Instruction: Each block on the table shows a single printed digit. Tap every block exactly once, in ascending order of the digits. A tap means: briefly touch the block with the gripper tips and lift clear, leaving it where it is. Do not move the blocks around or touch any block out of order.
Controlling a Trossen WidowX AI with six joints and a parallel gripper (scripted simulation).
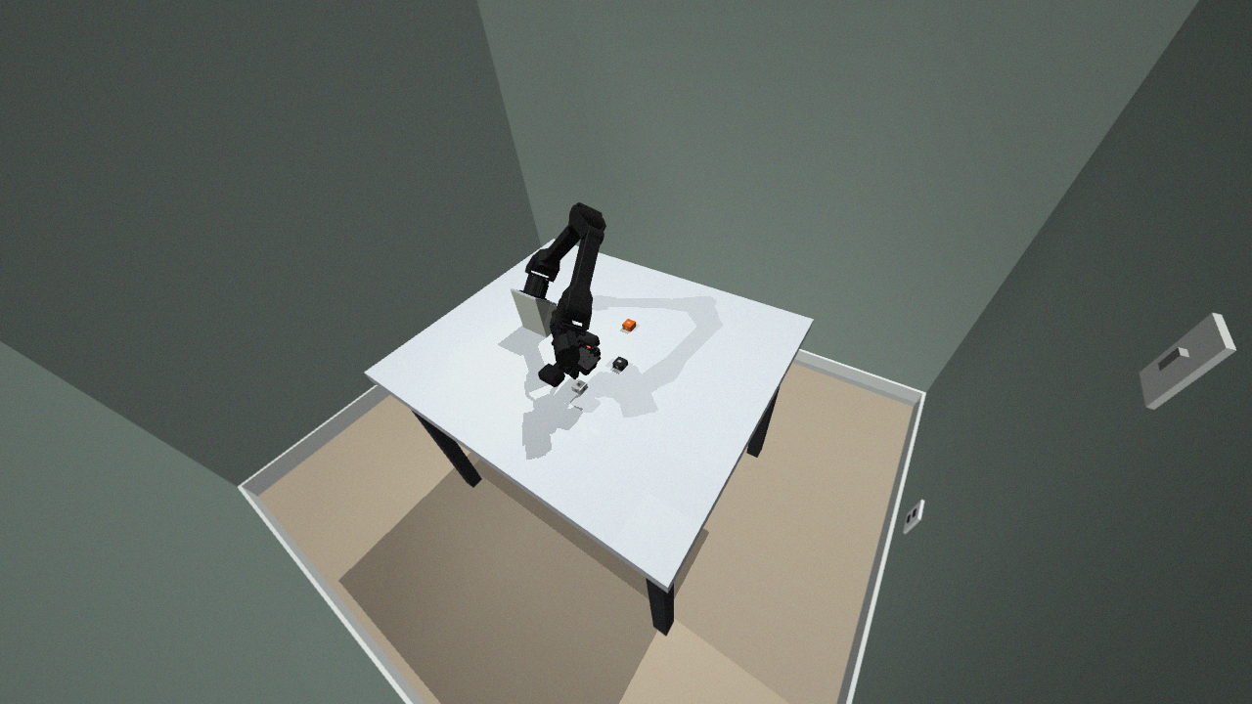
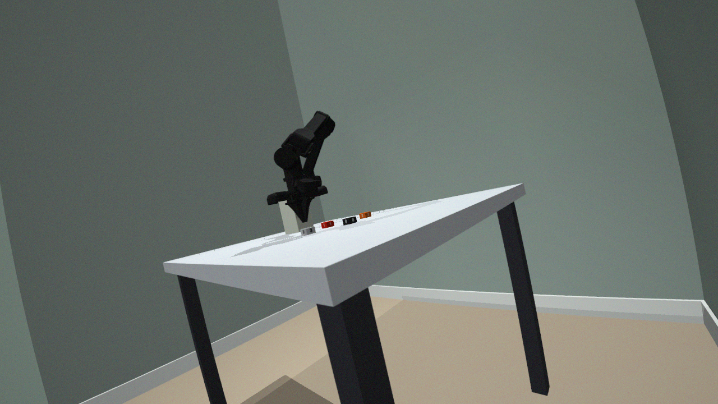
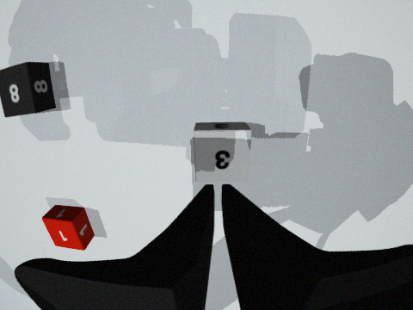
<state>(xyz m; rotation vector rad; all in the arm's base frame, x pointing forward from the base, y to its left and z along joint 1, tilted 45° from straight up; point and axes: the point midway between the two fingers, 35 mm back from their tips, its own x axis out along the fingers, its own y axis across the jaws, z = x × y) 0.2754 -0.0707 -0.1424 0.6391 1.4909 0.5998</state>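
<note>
Right now my gripper tip is 10 mm short of the white block marked 3 and 30 mm above it. Round my gripper tip: orange block marked 2 (10 mm behind, 280 mm to the left, 30 mm below); black block marked 8 (60 mm ahead, 130 mm to the left, 30 mm below); red block marked 1 (60 mm behind, 130 mm to the left, 30 mm below).
</note>
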